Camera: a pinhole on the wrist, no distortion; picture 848 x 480 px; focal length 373.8 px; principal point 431.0 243.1 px. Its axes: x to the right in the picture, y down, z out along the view. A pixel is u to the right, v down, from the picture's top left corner.
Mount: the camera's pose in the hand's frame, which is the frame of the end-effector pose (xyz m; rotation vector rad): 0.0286 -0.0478 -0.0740 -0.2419 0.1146 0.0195
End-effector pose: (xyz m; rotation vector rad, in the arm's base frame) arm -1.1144 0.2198 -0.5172 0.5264 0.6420 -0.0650
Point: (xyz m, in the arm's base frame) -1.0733 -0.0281 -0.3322
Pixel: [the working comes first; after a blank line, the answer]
In the camera's frame: -0.1684 -0.1504 0.2978

220 54
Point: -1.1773 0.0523 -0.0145
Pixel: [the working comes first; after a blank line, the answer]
In the camera's frame: -0.4409 0.0142 0.4277

46 256
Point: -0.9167 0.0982 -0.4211
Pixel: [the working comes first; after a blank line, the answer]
In the camera's frame: 0.0257 -0.0477 0.3103

462 186
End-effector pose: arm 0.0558 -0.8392 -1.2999 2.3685 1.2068 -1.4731
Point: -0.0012 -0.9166 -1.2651
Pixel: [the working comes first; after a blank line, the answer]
In the camera's frame: -0.1268 0.0226 0.1275

59 309
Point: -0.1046 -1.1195 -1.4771
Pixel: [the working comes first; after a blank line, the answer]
In the camera's frame: -0.1278 0.0848 0.4323

321 316
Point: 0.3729 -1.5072 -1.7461
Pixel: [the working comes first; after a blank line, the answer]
In the camera's frame: -0.0255 0.7307 0.5841

outside the picture
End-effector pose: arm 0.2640 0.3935 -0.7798 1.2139 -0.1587 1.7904
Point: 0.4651 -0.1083 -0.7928
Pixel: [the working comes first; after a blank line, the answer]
In the camera's frame: -0.4158 0.0641 0.4637

96 295
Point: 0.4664 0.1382 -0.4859
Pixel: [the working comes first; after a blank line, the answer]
In the camera's frame: -0.0282 0.0230 0.5183

411 260
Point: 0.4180 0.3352 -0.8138
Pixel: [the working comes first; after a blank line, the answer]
In the camera's frame: -0.1242 -0.0880 0.1618

144 40
